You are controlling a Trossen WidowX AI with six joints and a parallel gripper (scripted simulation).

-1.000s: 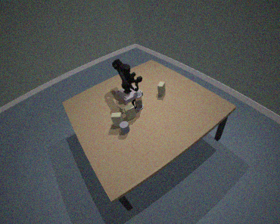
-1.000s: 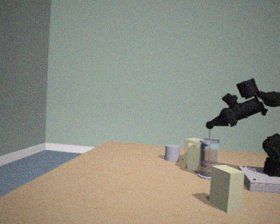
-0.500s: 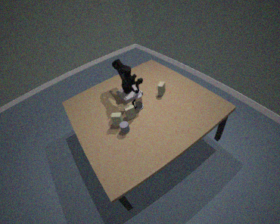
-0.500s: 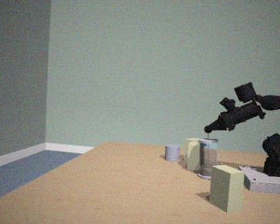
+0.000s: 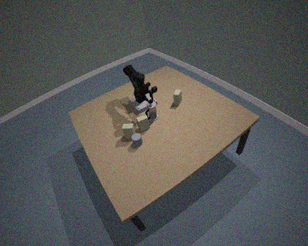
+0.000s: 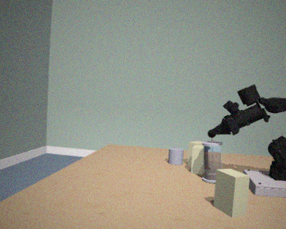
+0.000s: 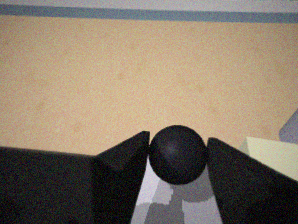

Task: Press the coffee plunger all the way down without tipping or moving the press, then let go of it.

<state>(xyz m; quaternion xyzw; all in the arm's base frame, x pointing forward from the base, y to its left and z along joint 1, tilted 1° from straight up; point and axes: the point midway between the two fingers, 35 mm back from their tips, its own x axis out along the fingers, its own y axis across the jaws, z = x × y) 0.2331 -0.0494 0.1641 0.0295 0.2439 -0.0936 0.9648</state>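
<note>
Now: the coffee press 1 cm behind my gripper tip, 1 cm to the right of it and 9 cm below it. The rest, counted from my gripper tip: grey cylinder: 11 cm ahead, 25 cm to the right, 15 cm below.
</note>
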